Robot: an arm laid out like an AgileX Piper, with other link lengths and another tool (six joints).
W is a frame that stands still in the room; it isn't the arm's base.
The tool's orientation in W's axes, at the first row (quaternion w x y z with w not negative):
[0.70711, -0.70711, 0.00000, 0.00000]
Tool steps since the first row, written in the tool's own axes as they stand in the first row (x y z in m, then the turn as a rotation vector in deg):
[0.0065, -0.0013, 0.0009, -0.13, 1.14, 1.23]
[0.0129, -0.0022, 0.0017, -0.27, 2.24, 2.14]
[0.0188, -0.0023, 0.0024, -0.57, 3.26, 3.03]
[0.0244, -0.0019, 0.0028, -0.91, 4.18, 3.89]
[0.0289, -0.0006, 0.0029, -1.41, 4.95, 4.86]
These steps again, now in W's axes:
[0.0065, 0.0009, 0.0013, -0.13, 1.23, -1.14]
[0.0129, 0.0017, 0.0022, -0.27, 2.14, -2.24]
[0.0188, 0.0024, 0.0023, -0.57, 3.03, -3.26]
[0.0244, 0.0028, 0.0019, -0.91, 3.89, -4.18]
[0.0289, 0.0029, 0.0006, -1.41, 4.86, -4.95]

